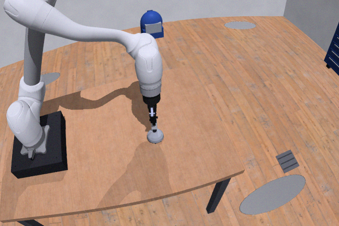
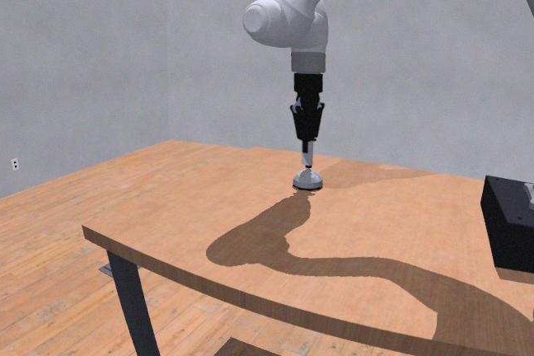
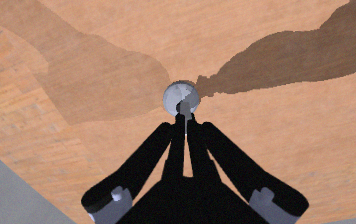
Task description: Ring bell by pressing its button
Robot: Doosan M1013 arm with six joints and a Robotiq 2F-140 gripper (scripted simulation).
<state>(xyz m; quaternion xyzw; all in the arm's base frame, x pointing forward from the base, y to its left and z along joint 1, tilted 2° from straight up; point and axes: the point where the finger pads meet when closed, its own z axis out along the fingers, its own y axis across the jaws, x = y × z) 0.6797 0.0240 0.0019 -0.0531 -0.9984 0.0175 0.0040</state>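
Right now my hand is 4 cm above the black button and 1 cm to the left of it. The rest, counted from my hand: small grey dome bell: 6 cm below, 1 cm to the right.
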